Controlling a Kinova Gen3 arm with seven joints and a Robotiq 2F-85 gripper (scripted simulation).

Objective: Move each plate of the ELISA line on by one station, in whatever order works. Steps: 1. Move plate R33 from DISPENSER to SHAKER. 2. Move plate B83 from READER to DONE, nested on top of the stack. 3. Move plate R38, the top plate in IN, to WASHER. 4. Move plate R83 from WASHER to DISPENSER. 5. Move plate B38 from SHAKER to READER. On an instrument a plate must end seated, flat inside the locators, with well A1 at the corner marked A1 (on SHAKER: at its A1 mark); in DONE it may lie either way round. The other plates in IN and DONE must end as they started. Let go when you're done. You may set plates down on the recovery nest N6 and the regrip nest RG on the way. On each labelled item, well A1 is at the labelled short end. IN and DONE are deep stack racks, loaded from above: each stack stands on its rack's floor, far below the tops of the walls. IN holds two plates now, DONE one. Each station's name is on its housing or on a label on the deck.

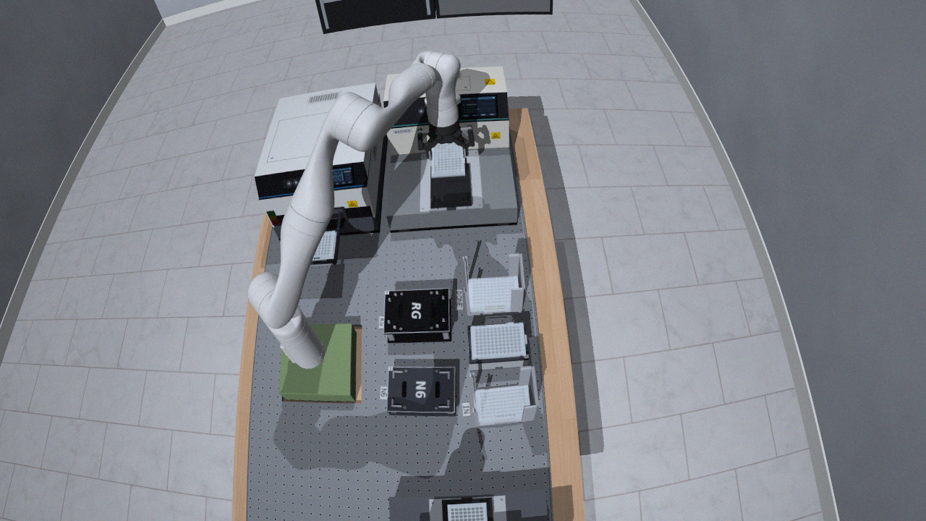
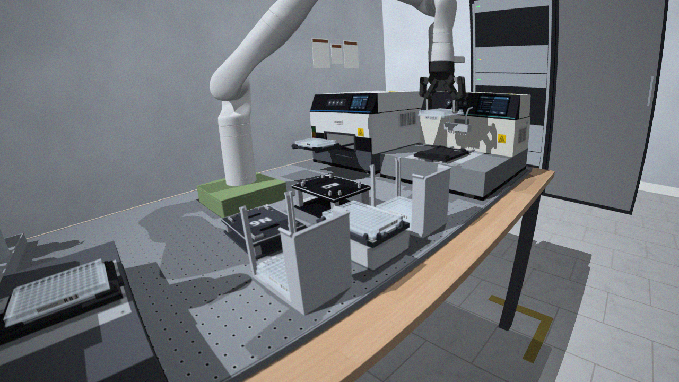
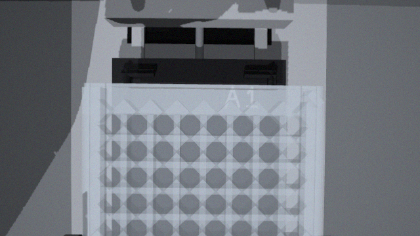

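Now: hand 130 mm above the washer nest and 10 mm to the right of it. Round my hand: plate R38 (10 mm below); then plate B83 (300 mm to the right, 190 mm below, 100 mm ahead); then washer head (110 mm to the left, 60 mm below).
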